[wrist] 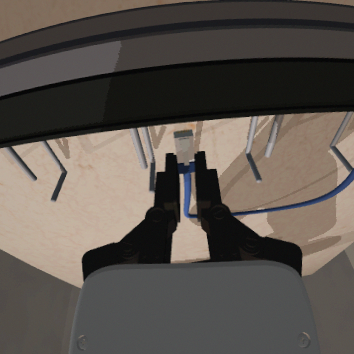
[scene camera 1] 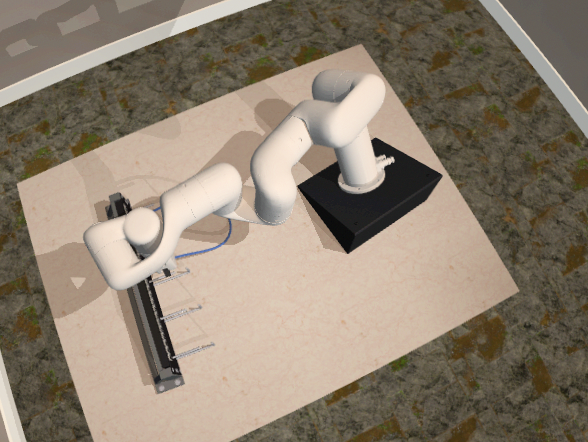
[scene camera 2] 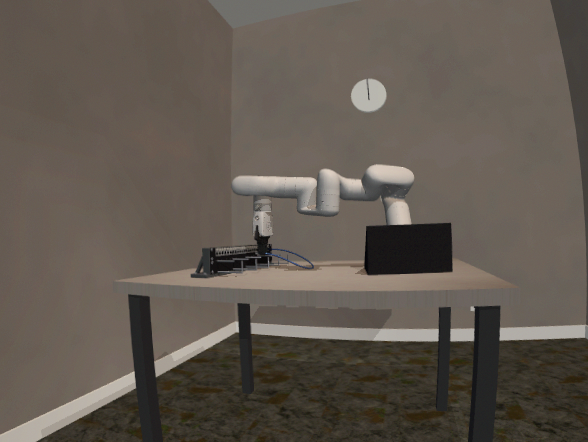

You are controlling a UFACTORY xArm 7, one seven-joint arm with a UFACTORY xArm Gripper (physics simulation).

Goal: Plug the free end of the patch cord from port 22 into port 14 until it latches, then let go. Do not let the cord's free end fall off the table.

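Where they show: gripper, fingertip midpoint: [wrist: 185, 164] [scene camera 2: 262, 253]; arm's base, link origin: [scene camera 1: 361, 178] [scene camera 2: 402, 248].
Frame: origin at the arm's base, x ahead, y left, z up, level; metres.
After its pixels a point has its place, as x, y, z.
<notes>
My gripper [scene camera 2: 263, 250] {0.549, 0.012, -0.009} [wrist: 185, 164] {0.549, 0.012, -0.009} is shut on the patch cord's free plug, at its blue boot. The plug [wrist: 184, 145] {0.573, 0.012, -0.002} is pale and clear, and its front end points toward the patch panel [scene camera 1: 154, 325] {0.621, 0.164, 0.024} [scene camera 2: 225, 263] {0.612, 0.194, -0.034} [wrist: 200, 90] {0.619, 0.004, 0.024}. In the wrist view a narrow strip of table shows between the plug's tip and the panel's edge. The blue cord [scene camera 1: 202, 252] {0.457, 0.021, -0.026} [wrist: 295, 206] {0.417, -0.130, -0.039} runs from the boot and loops to the right in the wrist view. In scene camera 1 the arm hides the gripper and plug. Port numbers and ports 14 and 22 cannot be made out.
Grey metal cable bars [scene camera 1: 182, 314] {0.562, 0.145, -0.058} [wrist: 55, 160] {0.531, 0.144, -0.057} stick out from the panel's front, on both sides of the gripper in the wrist view. The arm's black base block [scene camera 1: 325, 202] {0.118, 0.026, 0.002} [scene camera 2: 410, 250] {-0.031, 0.130, 0.000} stands on the table [scene camera 1: 350, 325] {0.178, 0.332, -0.075} [scene camera 2: 320, 296] {0.179, 0.459, -0.089}, away from the panel.
</notes>
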